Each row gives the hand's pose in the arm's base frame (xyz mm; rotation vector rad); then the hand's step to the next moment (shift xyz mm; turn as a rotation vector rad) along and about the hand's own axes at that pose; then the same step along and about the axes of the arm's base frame.
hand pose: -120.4 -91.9 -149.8 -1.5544 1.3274 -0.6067
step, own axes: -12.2 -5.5 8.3 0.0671 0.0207 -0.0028
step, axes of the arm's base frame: 6.1 14.0 4.0 0.0071 -0.0625 -0.0313
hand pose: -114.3 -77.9 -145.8 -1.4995 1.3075 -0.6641
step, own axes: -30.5 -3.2 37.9 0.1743 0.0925 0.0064
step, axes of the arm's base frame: 26.5 40.7 -4.3 0.0153 -0.1549 -0.1215
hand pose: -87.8 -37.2 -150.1 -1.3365 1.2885 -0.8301
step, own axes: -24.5 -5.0 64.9 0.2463 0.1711 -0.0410
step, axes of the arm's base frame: 58.8 36.9 -4.1 -0.0358 -0.2241 -0.2003
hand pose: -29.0 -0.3 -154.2 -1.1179 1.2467 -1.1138
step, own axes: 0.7 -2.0 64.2 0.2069 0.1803 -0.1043
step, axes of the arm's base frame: 64.2 -0.1 2.6 -0.0996 -0.1847 -0.2053
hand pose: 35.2 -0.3 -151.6 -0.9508 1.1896 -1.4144
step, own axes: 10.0 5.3 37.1 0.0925 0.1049 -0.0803
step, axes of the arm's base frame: 35.1 -16.5 1.9 -0.0719 -0.0765 -0.1224
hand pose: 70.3 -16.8 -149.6 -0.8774 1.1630 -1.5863
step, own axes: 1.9 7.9 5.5 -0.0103 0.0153 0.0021
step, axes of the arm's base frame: 6.6 -4.1 -5.9 0.0091 0.0078 -0.0142
